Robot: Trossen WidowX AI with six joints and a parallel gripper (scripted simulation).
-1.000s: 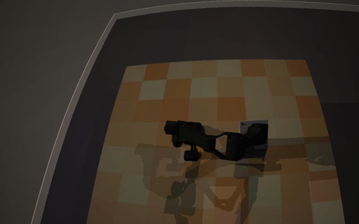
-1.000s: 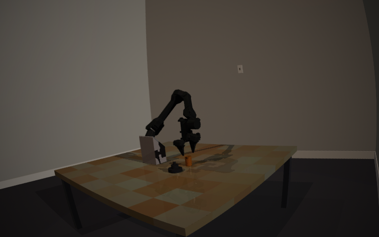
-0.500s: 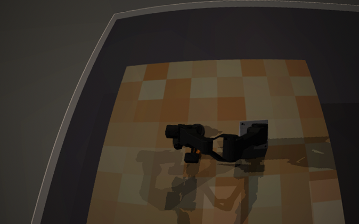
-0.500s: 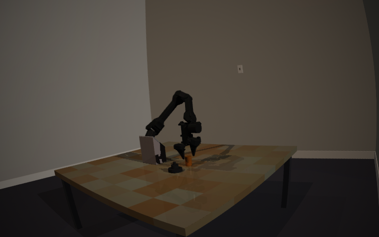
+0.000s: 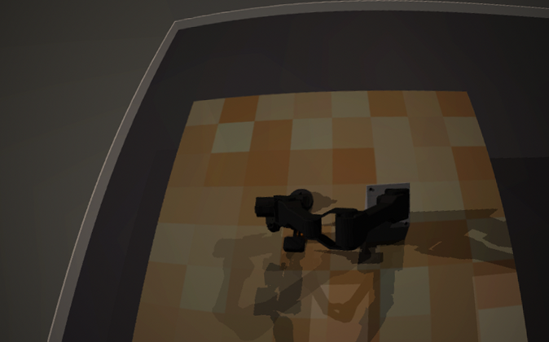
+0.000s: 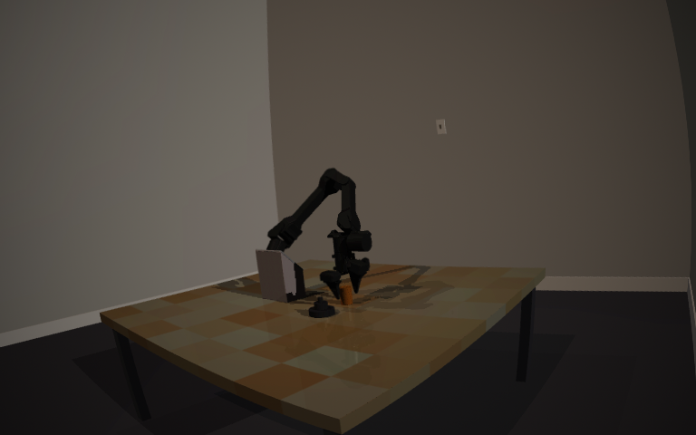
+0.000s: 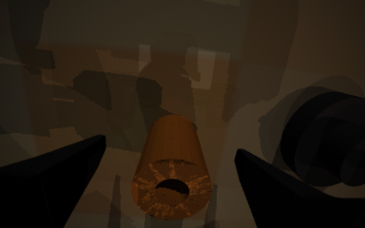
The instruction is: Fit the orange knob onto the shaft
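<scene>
My gripper tip is now 10 mm past the orange knob. The rest, counted from my gripper tip: shaft pedestal (10 mm ahead, 140 mm to the right).
</scene>
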